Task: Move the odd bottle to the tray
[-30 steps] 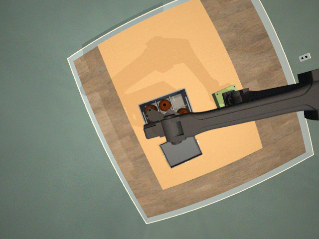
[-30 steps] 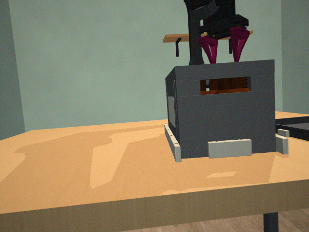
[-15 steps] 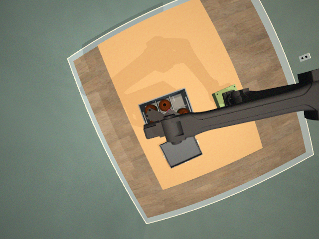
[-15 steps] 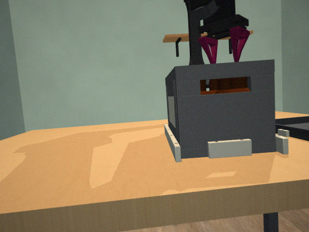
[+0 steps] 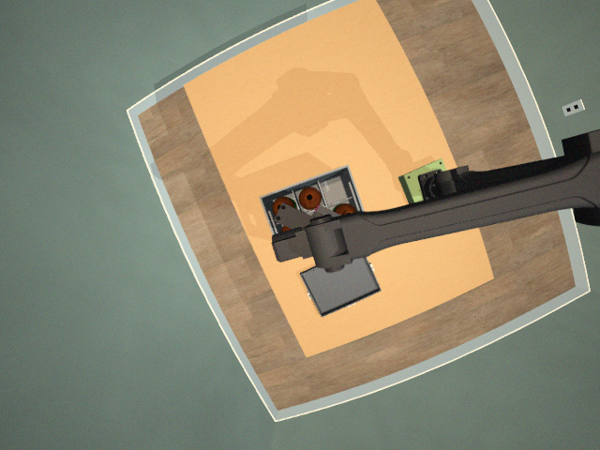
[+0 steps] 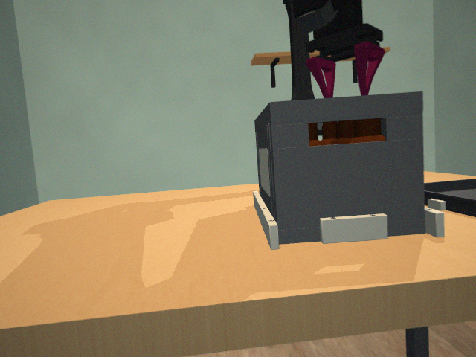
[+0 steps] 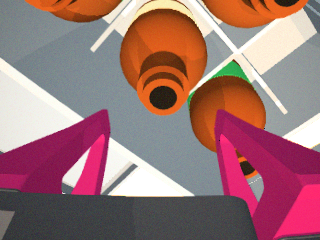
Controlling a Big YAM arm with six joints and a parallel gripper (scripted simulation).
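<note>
Right now my hand is 50 mm to the left of the dark grey crate and 110 mm above it. Also, from my hand: grey tray (10 mm behind, 240 mm to the left, 180 mm below).
</note>
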